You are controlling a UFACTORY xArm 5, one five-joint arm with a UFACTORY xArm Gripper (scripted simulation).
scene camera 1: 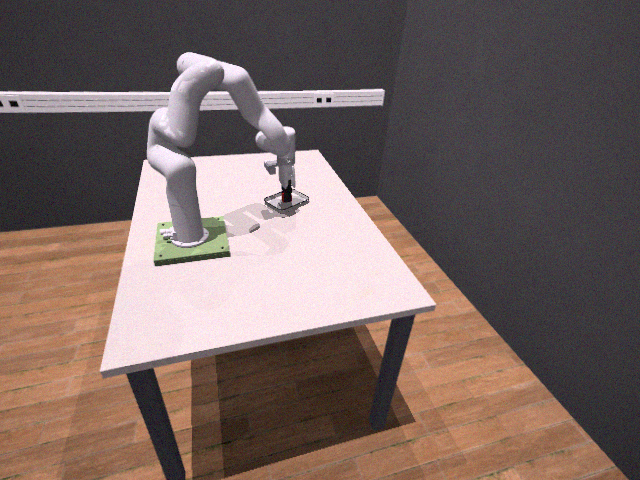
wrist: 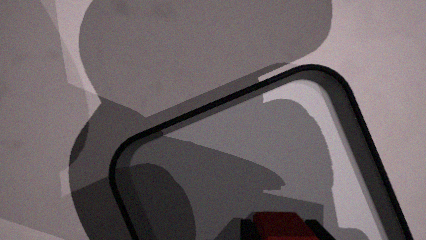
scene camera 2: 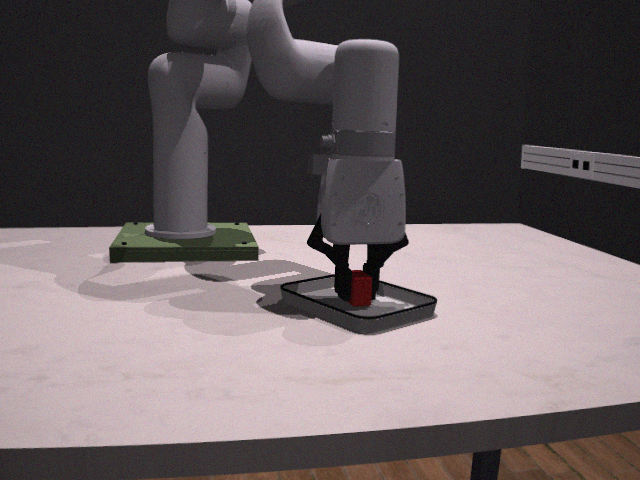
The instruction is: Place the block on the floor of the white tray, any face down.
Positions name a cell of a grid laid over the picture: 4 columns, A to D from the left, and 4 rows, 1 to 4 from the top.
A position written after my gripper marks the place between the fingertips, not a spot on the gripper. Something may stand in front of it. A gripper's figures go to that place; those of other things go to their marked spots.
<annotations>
My gripper (scene camera 2: C3): 0.77 m from the lens. A red block (scene camera 2: C3) is 0.74 m from the lens.
</annotations>
